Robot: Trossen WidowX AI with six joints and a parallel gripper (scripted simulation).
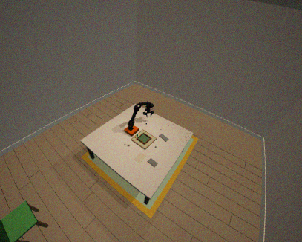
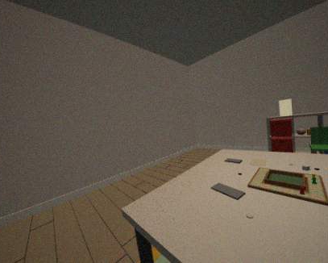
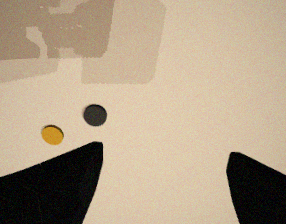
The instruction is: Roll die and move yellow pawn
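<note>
The white die is 60 cm to the right of my gripper tip, 12 cm ahead of it and 10 cm below it. Round my gripper tip: green felt tray 36 cm to the right, 20 cm ahead, 11 cm below; green pawn 38 cm to the right, 9 cm below, 9 cm ahead; red pawn 25 cm to the right, 13 cm ahead, 9 cm below.
</note>
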